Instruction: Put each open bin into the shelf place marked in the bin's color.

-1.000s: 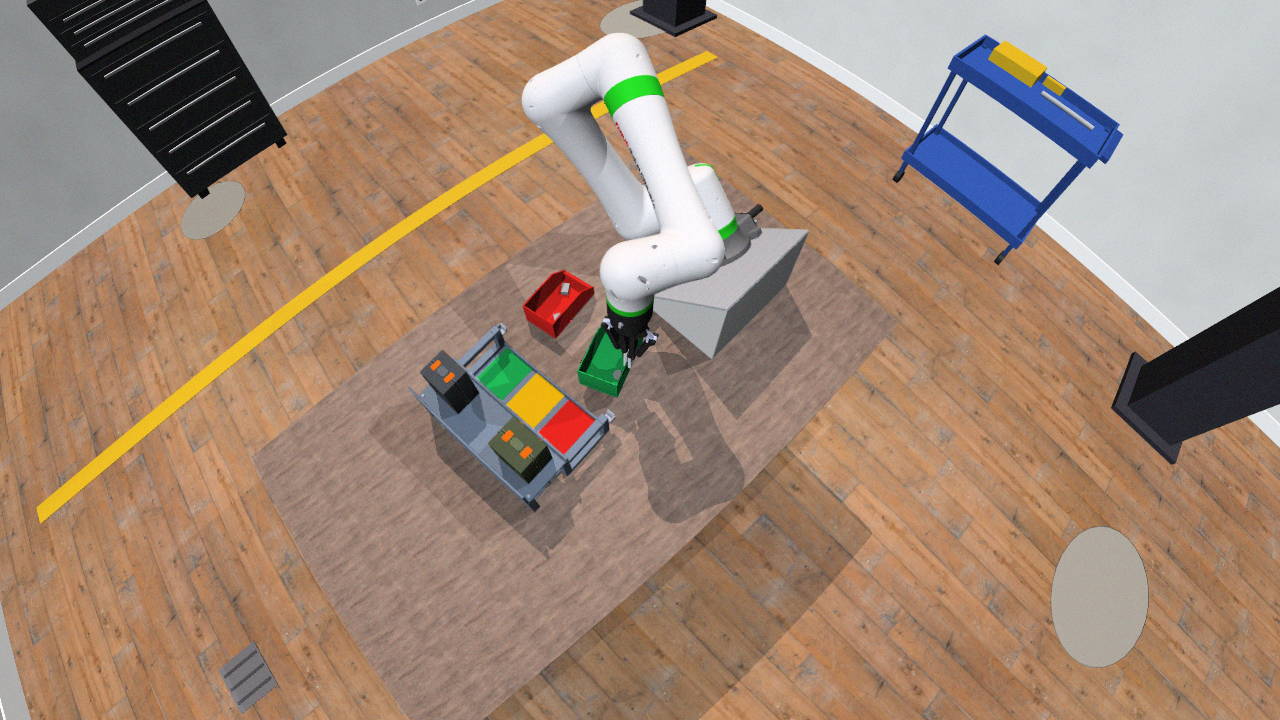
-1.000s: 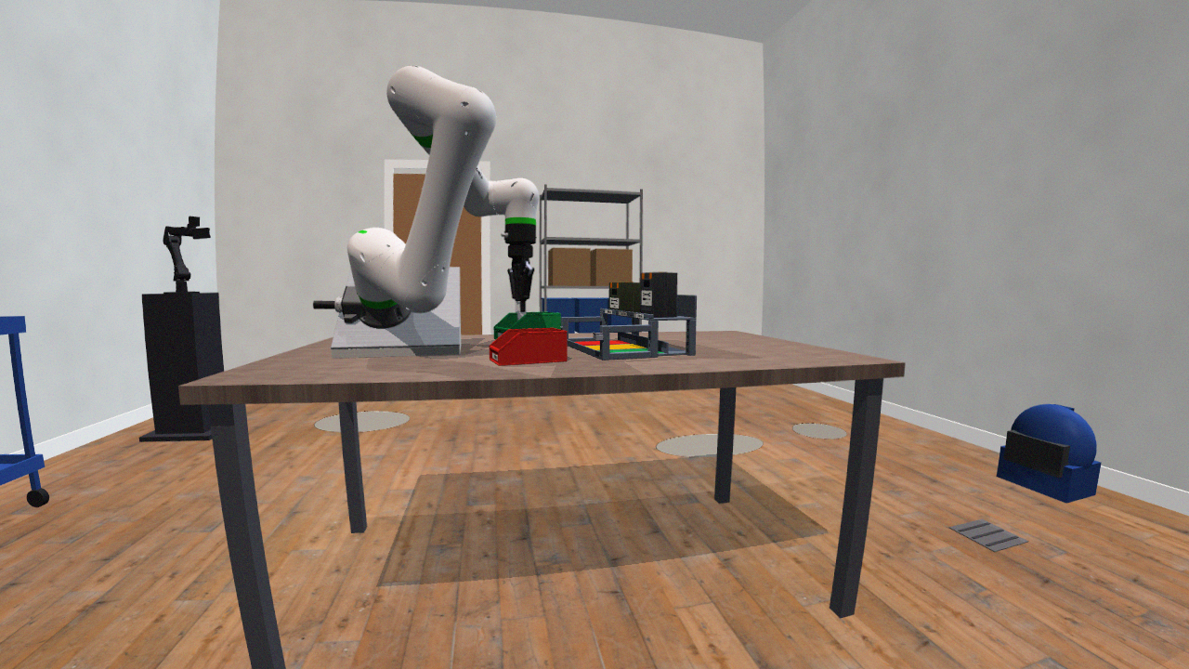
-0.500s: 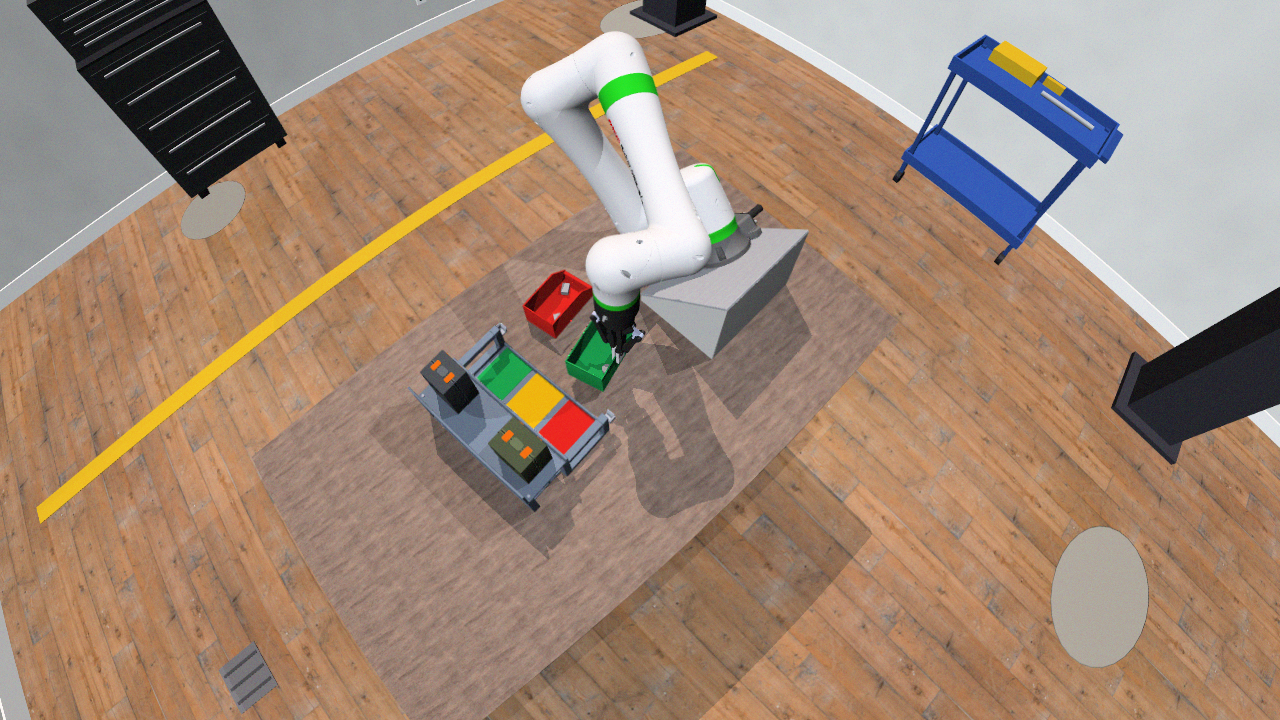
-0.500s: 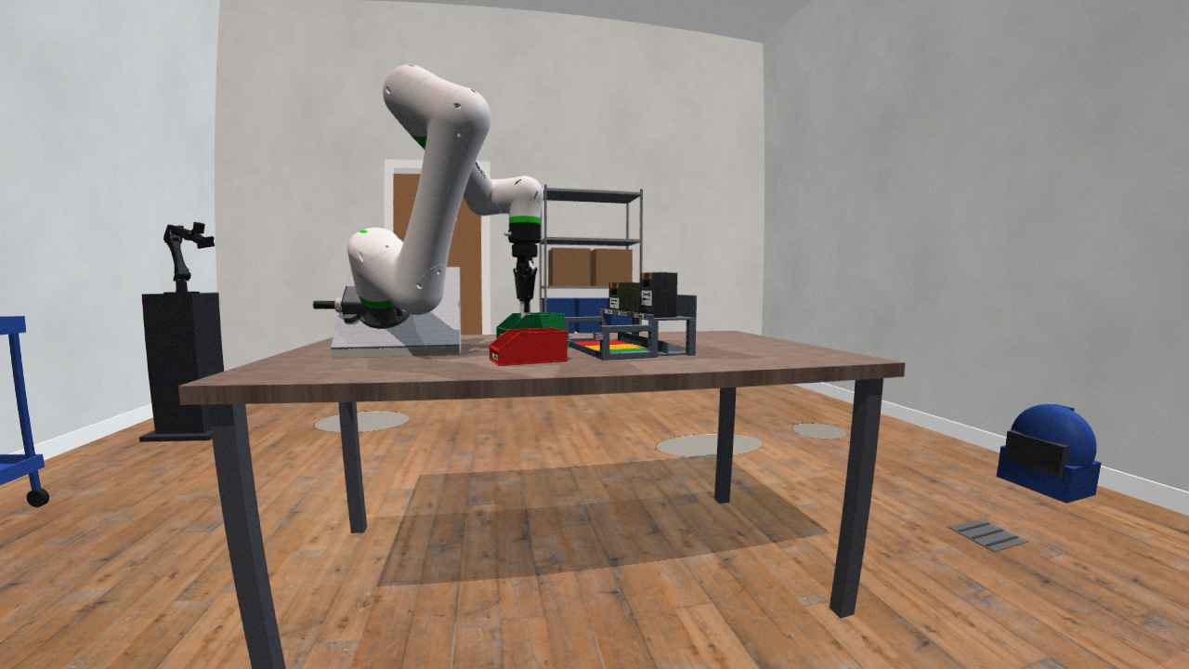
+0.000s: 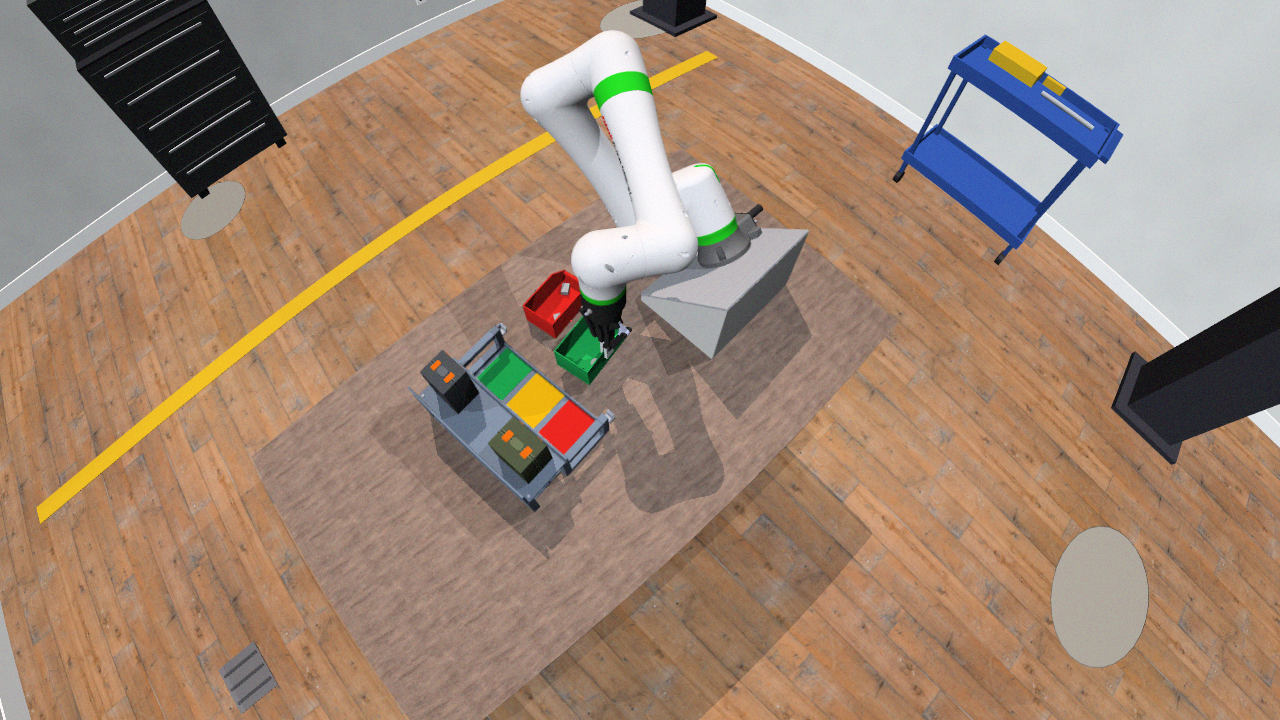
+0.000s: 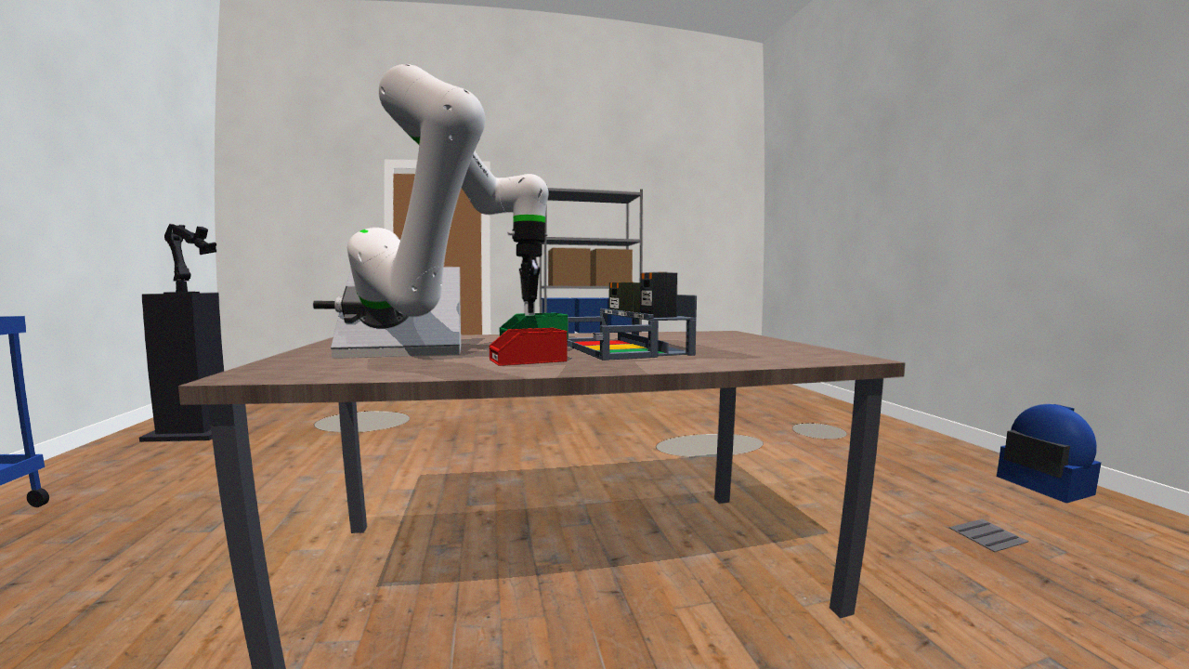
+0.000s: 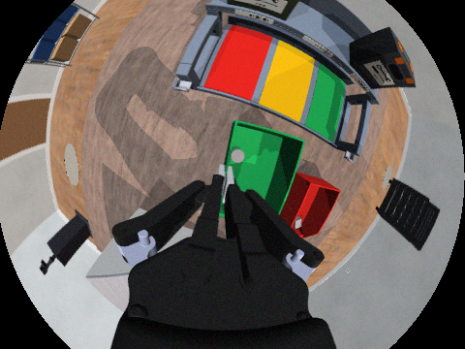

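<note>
The green bin is 10 mm ahead of my hand, 50 mm to the right of it and 40 mm below it. Also, from my hand: red bin (30 mm behind, 220 mm to the right, 70 mm below).
</note>
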